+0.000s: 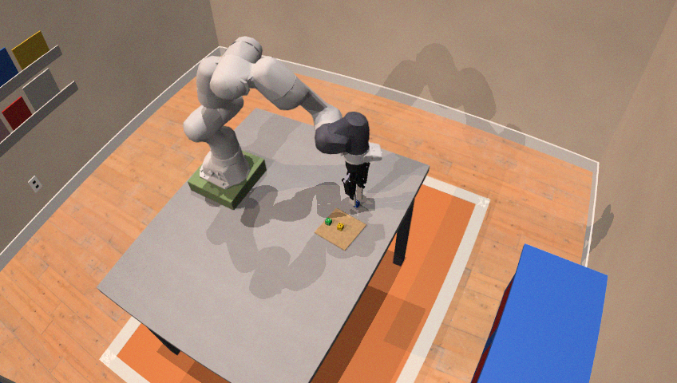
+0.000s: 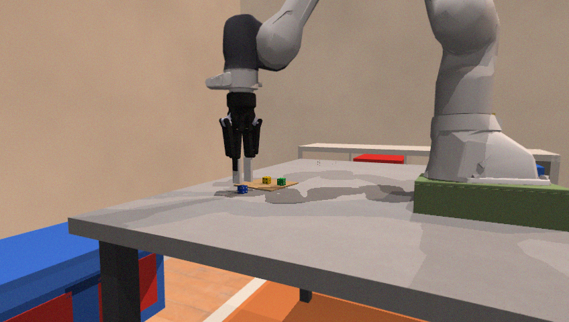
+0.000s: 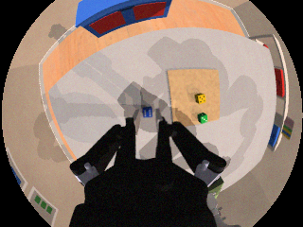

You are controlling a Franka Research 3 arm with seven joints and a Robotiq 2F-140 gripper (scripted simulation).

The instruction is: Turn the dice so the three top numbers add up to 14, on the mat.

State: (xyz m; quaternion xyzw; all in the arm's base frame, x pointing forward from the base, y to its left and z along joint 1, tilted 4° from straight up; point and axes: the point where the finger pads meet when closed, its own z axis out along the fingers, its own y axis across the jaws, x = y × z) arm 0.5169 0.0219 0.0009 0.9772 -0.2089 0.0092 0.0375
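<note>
My gripper is now 5 cm above the blue die. The rest, counted from my hand: tan mat (2 cm behind, 13 cm to the right, 6 cm below); yellow die (2 cm behind, 13 cm to the right, 5 cm below); green die (7 cm behind, 12 cm to the right, 5 cm below).
</note>
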